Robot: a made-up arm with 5 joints.
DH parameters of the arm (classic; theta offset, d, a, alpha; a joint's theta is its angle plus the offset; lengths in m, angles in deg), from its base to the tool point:
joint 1: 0 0.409 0 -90
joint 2: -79.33 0 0.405 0
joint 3: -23.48 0 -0.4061 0
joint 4: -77.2 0 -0.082 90
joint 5: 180 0.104 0 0
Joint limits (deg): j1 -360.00..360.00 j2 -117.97..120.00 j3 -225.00..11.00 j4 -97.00..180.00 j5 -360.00..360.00
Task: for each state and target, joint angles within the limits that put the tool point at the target. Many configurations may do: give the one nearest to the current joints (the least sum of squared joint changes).
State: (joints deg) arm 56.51 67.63 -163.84 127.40 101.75
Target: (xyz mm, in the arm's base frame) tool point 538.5 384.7 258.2
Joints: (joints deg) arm 35.54 68.65 -123.45 150.54 101.75
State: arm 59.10 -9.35 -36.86 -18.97 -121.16
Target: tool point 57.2 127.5 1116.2
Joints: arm 65.84 -41.81 -69.68 -24.30 -121.16
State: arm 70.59 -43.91 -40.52 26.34 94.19
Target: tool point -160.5 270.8 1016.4
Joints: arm 120.65 -35.11 -67.20 20.55 94.19
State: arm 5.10 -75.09 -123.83 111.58 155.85
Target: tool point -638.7 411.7 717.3
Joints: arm -32.81 -95.90 -140.49 104.80 155.85
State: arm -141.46 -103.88 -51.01 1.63 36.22
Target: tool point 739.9 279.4 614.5
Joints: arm -159.31 -117.97 -91.75 -10.41 36.22
